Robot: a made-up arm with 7 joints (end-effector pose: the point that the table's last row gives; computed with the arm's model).
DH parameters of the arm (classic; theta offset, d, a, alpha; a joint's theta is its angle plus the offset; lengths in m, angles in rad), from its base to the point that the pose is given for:
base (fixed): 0.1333 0 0.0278 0
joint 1: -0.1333 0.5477 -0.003 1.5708
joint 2: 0 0.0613 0.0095 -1.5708
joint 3: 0 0.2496 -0.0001 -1.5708
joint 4: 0 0.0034 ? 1.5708
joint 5: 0 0.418 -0.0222 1.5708
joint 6: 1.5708 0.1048 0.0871 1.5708
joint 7: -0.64 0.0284 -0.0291 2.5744
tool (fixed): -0.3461 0.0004 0 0
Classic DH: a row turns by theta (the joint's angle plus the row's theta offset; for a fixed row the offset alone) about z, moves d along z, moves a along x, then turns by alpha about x.
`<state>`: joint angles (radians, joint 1 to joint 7).
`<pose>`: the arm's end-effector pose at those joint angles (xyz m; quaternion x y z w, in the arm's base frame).
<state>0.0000 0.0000 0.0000 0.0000 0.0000 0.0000 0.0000</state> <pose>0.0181 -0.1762 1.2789 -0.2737 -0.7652 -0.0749 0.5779</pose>
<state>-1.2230 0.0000 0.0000 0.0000 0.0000 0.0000 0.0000</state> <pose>-0.1448 -0.0487 1.2789 -0.6634 -0.4694 -0.3931 0.4302</pose>
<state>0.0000 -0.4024 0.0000 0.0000 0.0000 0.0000 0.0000</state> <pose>0.3050 -0.1762 1.2230 -0.2831 -0.6343 -0.0187 0.7192</pose>
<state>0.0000 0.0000 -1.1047 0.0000 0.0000 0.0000 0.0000</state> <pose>-0.0791 -0.0967 1.2789 -0.6345 -0.5078 -0.3670 0.4527</pose>
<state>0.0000 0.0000 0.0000 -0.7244 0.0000 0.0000 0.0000</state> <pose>-0.2971 -0.1762 1.1475 -0.2294 -0.9203 -0.1670 0.2693</pose>
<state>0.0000 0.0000 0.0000 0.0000 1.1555 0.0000 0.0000</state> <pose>0.1263 -0.0981 1.2789 0.1886 -0.7905 0.2529 0.5250</pose>
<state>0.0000 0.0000 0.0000 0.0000 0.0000 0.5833 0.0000</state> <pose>-0.0216 -0.1762 1.2839 -0.2406 -0.8990 -0.1504 0.3335</pose>
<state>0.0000 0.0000 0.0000 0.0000 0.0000 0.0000 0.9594</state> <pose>0.0181 -0.1497 1.2748 0.0239 -0.6443 -0.4196 0.6390</pose>
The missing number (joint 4, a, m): -0.0217
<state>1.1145 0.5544 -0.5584 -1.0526 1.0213 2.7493 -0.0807</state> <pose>-0.1912 -0.4611 0.7866 -0.5443 -0.0369 0.4445 0.7105</pose>
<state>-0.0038 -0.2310 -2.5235 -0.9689 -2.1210 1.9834 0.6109</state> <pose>0.5126 0.0553 0.8778 0.5250 -0.4625 -0.5463 0.4605</pose>
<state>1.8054 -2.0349 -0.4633 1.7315 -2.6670 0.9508 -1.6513</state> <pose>0.1853 -0.0493 0.0048 -0.1969 -0.4621 0.0996 0.8589</pose>
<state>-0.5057 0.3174 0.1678 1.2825 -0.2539 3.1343 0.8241</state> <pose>0.1408 -0.1586 1.0740 -0.1318 0.9541 0.0087 0.2687</pose>
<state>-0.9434 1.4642 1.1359 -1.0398 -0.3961 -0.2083 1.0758</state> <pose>-0.6382 0.0932 0.5062 0.2571 -0.9557 0.1161 0.0842</pose>
